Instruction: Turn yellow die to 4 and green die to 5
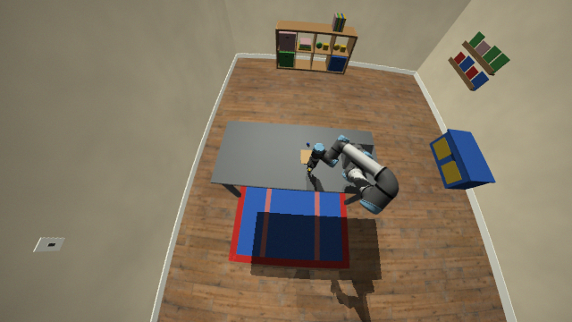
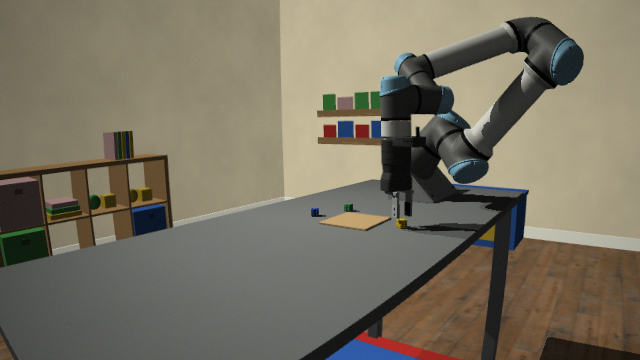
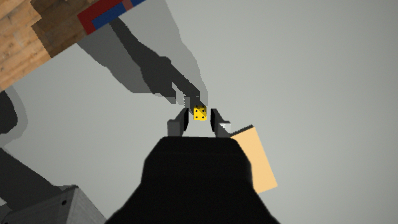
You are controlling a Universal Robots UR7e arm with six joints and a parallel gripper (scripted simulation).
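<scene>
The yellow die lies 3 cm below my hand. Also, from my hand: tan mat (14 cm to the right, 4 cm below); then blue die (1 cm behind, 27 cm to the right, 3 cm below); then green die (11 cm behind, 21 cm to the right, 3 cm below).
</scene>
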